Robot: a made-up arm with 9 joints. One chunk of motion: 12 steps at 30 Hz.
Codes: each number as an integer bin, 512 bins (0 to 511) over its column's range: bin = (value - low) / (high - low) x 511, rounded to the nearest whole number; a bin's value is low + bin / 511 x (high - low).
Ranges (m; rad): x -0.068..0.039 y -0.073..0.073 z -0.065..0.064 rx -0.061..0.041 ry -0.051..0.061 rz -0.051..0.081
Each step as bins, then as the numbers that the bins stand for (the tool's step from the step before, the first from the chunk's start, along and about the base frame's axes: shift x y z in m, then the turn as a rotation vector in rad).
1 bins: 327 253 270 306 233 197
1 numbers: 0.00047 -0.00071 0.00316 0.00008 0.00007 -0.00011
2 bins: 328 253 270 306 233 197
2 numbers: 0.00068 -0.00071 0.00316 0.00008 0.00007 -0.00011
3 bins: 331 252 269 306 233 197
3 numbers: 0.00131 -0.00100 0.00291 0.00008 0.00007 -0.00011
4 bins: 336 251 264 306 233 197
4 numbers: 0.00236 -0.00129 0.00165 0.00008 0.00007 -0.00011
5 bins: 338 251 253 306 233 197
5 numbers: 0.00277 -0.00129 -0.00113 0.00008 0.00007 -0.00011
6 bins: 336 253 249 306 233 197
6 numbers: 0.00236 -0.00071 -0.00214 0.00008 0.00007 -0.00011
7 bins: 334 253 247 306 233 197
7 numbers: 0.00194 -0.00071 -0.00265 0.00008 0.00007 -0.00011
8 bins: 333 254 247 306 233 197
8 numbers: 0.00173 -0.00043 -0.00265 0.00008 0.00007 -0.00011
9 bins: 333 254 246 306 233 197
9 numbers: 0.00173 -0.00043 -0.00290 0.00008 0.00007 -0.00011
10 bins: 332 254 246 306 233 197
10 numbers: 0.00152 -0.00043 -0.00290 0.00008 0.00007 -0.00011
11 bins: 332 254 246 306 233 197
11 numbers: 0.00152 -0.00043 -0.00290 0.00008 0.00007 -0.00011
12 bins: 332 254 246 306 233 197
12 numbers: 0.00152 -0.00043 -0.00290 0.00008 0.00007 -0.00011
